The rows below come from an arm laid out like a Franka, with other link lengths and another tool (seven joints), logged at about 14 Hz.
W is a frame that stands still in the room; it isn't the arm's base.
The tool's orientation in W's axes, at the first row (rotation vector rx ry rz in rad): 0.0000 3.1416 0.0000
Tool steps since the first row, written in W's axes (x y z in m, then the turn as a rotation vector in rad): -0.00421 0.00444 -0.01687 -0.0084 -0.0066 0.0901; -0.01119 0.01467 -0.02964 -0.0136 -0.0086 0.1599; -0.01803 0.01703 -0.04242 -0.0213 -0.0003 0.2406; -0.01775 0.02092 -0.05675 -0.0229 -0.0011 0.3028; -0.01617 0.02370 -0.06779 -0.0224 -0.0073 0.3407; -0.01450 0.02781 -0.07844 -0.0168 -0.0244 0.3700; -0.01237 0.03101 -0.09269 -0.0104 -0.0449 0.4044; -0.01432 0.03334 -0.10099 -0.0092 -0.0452 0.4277; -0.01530 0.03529 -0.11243 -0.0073 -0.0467 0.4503; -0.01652 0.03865 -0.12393 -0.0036 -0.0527 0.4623; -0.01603 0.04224 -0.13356 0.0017 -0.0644 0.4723
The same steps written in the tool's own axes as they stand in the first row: 0.00421 0.00444 0.01687 0.0084 -0.0066 -0.0901; 0.01119 0.01467 0.02964 0.0136 -0.0086 -0.1599; 0.01803 0.01703 0.04242 0.0213 -0.0003 -0.2406; 0.01775 0.02092 0.05675 0.0229 -0.0011 -0.3028; 0.01617 0.02370 0.06779 0.0224 -0.0073 -0.3407; 0.01450 0.02781 0.07844 0.0168 -0.0244 -0.3700; 0.01237 0.03101 0.09269 0.0104 -0.0449 -0.4044; 0.01432 0.03334 0.10099 0.0092 -0.0452 -0.4277; 0.01530 0.03529 0.11243 0.0073 -0.0467 -0.4503; 0.01652 0.03865 0.12393 0.0036 -0.0527 -0.4623; 0.01603 0.04224 0.13356 -0.0017 -0.0644 -0.4723
